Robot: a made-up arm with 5 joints.
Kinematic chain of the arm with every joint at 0, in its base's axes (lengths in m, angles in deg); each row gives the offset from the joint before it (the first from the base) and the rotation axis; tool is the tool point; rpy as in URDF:
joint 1: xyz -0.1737 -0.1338 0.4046 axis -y
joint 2: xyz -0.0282 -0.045 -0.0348 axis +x
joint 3: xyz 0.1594 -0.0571 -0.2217 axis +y
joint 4: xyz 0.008 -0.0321 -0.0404 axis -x
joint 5: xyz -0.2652 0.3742 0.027 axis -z
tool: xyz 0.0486 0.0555 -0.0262 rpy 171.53 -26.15 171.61
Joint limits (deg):
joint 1: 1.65..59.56
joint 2: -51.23..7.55
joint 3: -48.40..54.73
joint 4: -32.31..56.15
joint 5: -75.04..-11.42
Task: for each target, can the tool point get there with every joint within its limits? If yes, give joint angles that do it. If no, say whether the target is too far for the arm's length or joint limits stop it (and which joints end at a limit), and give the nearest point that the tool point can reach.
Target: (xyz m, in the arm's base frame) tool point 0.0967 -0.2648 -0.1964
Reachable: yes | joints 30.06 -29.66 -4.70 43.34 -17.11
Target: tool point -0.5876 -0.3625 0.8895
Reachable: no: joint limits stop it (at a limit: joint 1, joint 2, joint 3, joint 4, joint 5) | nearest point -0.2301 0.0797 0.5730 | short by 0.651 m
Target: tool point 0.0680 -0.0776 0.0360
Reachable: yes | joints 47.46 -46.14 21.55 3.52 -20.40
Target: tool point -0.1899 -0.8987 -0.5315
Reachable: no: too far | nearest point -0.1197 -0.6343 -0.1986 | short by 0.431 m
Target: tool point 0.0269 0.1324 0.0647
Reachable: yes | joints 46.76 -6.18 -33.75 -13.10 -34.84
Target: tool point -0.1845 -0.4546 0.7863
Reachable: no: joint limits stop it (at a limit: joint 2, joint 3, joint 4, joint 5) | nearest point -0.1787 0.0797 0.5821 | short by 0.572 m
